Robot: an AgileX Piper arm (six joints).
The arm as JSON. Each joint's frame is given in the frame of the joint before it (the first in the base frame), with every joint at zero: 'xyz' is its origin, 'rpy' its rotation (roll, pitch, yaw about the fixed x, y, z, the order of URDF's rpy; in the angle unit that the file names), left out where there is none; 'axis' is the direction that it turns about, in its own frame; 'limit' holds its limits. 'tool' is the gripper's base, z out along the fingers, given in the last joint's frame.
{
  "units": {
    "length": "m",
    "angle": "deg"
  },
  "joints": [
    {
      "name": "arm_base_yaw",
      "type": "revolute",
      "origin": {
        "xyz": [
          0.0,
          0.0,
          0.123
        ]
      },
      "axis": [
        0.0,
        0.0,
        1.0
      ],
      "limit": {
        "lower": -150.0,
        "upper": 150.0
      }
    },
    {
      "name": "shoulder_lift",
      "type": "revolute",
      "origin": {
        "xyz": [
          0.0,
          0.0,
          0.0
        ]
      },
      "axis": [
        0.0,
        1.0,
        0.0
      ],
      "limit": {
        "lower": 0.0,
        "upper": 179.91
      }
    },
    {
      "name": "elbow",
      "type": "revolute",
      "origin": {
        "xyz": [
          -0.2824,
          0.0,
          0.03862
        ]
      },
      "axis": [
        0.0,
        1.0,
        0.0
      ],
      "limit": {
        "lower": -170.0,
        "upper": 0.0
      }
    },
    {
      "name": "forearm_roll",
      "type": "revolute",
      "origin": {
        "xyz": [
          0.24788,
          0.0,
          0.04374
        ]
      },
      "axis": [
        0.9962,
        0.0,
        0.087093
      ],
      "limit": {
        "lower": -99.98,
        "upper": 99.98
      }
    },
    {
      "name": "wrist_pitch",
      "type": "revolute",
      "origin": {
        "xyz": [
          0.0,
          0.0,
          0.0
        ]
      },
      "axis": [
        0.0,
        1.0,
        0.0
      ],
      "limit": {
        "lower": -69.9,
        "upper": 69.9
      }
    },
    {
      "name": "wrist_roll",
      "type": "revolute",
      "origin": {
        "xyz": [
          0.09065,
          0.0,
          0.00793
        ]
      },
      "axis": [
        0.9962,
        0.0,
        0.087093
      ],
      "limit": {
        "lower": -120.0,
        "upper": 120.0
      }
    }
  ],
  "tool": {
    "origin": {
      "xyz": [
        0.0,
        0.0,
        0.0
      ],
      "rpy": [
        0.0,
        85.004,
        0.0
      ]
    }
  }
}
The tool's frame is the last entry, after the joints.
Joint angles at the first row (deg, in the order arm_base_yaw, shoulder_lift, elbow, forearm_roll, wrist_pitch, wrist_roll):
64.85 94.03 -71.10 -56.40 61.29 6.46
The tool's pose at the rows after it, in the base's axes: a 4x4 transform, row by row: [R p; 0 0 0 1], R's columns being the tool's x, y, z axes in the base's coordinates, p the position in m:
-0.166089 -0.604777 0.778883 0.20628; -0.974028 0.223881 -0.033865 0.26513; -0.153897 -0.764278 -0.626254 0.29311; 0 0 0 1
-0.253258 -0.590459 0.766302 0.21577; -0.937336 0.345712 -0.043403 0.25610; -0.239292 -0.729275 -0.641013 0.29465; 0 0 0 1
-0.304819 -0.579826 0.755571 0.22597; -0.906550 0.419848 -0.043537 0.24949; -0.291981 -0.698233 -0.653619 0.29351; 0 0 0 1
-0.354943 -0.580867 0.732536 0.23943; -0.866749 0.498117 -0.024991 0.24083; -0.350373 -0.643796 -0.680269 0.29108; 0 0 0 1
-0.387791 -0.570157 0.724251 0.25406; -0.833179 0.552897 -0.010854 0.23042; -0.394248 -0.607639 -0.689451 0.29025; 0 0 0 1
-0.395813 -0.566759 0.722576 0.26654; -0.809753 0.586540 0.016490 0.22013; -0.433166 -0.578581 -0.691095 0.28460; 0 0 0 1
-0.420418 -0.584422 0.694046 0.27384; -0.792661 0.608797 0.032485 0.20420; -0.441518 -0.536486 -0.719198 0.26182; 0 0 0 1
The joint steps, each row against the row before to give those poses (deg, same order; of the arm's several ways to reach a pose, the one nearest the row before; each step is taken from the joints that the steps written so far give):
-1.64 -0.83 0.00 1.76 -0.68 3.80
-2.53 -0.55 0.00 1.58 -1.01 4.48
-2.49 0.00 -0.01 1.28 -1.77 2.29
-3.59 0.00 0.01 3.07 -3.35 0.86
-3.71 0.00 -0.01 1.86 -3.25 0.00
-3.45 -0.05 1.34 0.92 -4.74 0.06
-3.75 0.01 4.77 1.34 -6.00 0.39

